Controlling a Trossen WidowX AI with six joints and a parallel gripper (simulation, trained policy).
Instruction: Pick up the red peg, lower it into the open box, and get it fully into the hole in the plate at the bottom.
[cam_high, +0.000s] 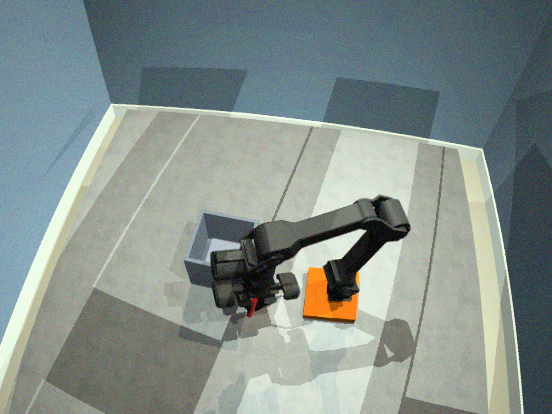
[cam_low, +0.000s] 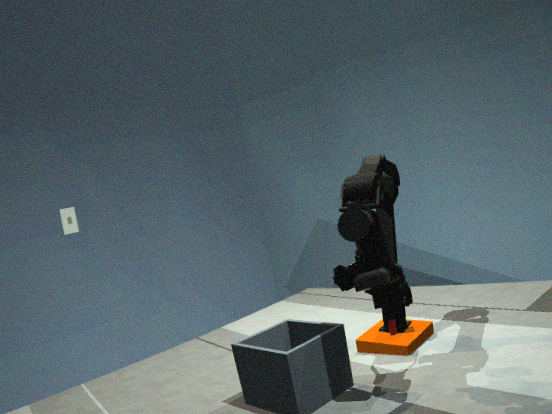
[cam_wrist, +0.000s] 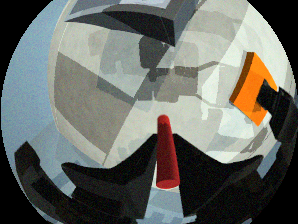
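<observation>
The light grey plate is 19 cm to the right of my gripper tip, 9 cm below it and 9 cm ahead of it. From my gripper tip the other things lie so: red peg: 1 cm above.
</observation>
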